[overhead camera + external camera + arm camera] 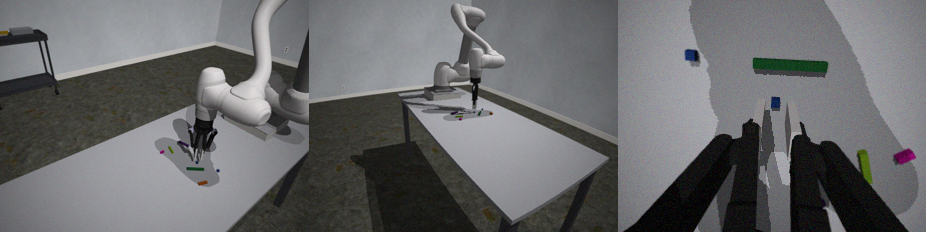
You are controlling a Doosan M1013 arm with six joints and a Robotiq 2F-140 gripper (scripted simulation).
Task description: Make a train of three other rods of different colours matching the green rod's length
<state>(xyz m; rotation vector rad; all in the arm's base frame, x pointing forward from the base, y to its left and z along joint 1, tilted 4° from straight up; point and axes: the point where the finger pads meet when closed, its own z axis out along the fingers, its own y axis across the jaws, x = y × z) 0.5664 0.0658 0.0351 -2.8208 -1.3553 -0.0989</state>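
The green rod is 6 cm below my hand, 4 cm ahead of it and 3 cm to the left of it. The rest, counted from my hand: lime rod (14 cm to the right, 6 cm below, 5 cm ahead); then purple rod (14 cm to the right, 6 cm below, 4 cm behind); then orange rod (11 cm to the left, 7 cm ahead, 6 cm below).
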